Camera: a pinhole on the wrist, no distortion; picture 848 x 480 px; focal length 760.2 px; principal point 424.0 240.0 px. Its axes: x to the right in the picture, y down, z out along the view. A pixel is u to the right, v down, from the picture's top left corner.
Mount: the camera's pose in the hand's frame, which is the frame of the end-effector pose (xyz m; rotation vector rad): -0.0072 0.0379 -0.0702 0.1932 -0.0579 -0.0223
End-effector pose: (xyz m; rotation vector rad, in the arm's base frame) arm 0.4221 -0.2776 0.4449 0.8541 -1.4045 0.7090
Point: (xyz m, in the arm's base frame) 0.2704 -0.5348 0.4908
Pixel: 597 302
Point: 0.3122 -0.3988 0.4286
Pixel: 444 351
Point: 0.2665 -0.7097 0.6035
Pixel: 744 213
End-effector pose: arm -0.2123 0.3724 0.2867 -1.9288 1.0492 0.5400
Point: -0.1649 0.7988 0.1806
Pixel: 335 161
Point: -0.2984 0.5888 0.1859
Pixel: 285 437
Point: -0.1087 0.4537 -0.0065
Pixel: outside the picture
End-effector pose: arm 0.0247 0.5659 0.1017 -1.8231 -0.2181 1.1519
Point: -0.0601 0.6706 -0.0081
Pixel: 801 463
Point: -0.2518 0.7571 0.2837
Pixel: 209 15
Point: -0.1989 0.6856 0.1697
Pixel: 266 175
